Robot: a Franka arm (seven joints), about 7 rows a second.
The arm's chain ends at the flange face. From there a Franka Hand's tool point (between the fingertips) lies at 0.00 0.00 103.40 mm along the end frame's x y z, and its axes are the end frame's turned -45 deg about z.
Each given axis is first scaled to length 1.
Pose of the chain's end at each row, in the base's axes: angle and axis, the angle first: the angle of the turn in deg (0 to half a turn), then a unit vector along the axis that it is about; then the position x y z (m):
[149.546, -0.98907, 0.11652, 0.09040, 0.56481, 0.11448, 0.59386]
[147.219, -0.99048, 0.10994, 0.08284, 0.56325, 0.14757, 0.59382]
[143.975, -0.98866, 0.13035, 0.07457, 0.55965, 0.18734, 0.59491]
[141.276, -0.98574, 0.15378, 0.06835, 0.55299, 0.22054, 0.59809]
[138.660, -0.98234, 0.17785, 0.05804, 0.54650, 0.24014, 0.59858]
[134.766, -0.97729, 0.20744, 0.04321, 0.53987, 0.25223, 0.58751]
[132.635, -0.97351, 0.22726, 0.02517, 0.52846, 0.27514, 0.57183]
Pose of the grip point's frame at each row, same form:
[147.953, -0.96210, -0.27190, -0.02073, 0.55370, 0.16834, 0.50630]
[146.150, -0.95983, -0.27824, -0.03613, 0.55379, 0.20475, 0.50819]
[143.541, -0.96448, -0.25824, -0.05561, 0.55379, 0.24928, 0.51232]
[141.344, -0.96935, -0.23510, -0.07132, 0.55054, 0.28624, 0.51828]
[139.405, -0.97326, -0.21110, -0.09053, 0.54833, 0.30910, 0.52156]
[136.500, -0.97624, -0.18122, -0.11877, 0.54766, 0.32556, 0.51502]
[135.343, -0.97652, -0.16096, -0.14315, 0.54150, 0.35019, 0.50190]

